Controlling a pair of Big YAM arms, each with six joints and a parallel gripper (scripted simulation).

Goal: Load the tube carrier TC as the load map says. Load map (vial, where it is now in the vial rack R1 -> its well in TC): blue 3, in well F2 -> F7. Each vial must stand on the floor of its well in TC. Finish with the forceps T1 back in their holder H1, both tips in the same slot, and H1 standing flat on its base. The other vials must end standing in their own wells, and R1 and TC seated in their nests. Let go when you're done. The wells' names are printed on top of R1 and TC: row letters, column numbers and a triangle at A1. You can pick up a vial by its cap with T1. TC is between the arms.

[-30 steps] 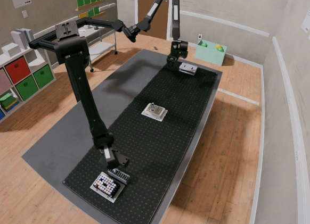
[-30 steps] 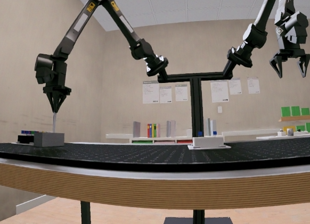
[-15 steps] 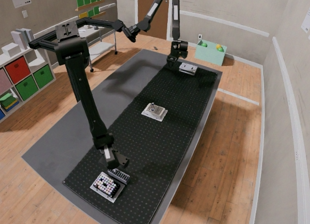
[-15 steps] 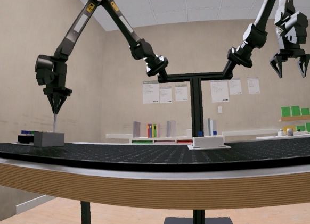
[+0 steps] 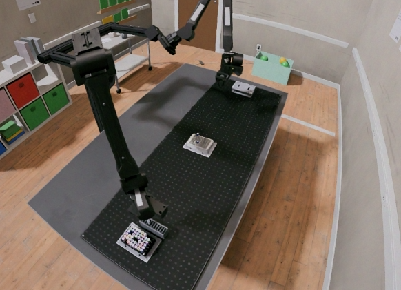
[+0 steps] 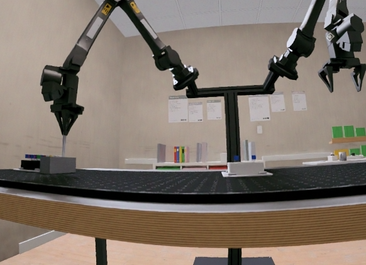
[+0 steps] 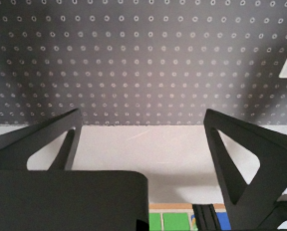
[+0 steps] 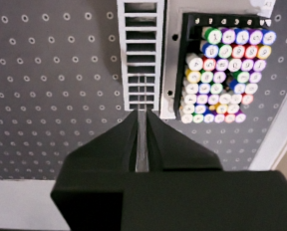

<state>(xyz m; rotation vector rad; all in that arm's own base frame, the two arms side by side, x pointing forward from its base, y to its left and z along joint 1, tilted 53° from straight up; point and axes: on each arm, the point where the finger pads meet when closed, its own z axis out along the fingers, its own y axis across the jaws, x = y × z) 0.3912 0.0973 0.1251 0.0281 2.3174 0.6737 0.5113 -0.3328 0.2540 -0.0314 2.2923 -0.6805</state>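
My right hand is 11 cm above the grey holder H1 and 2 cm short of it.
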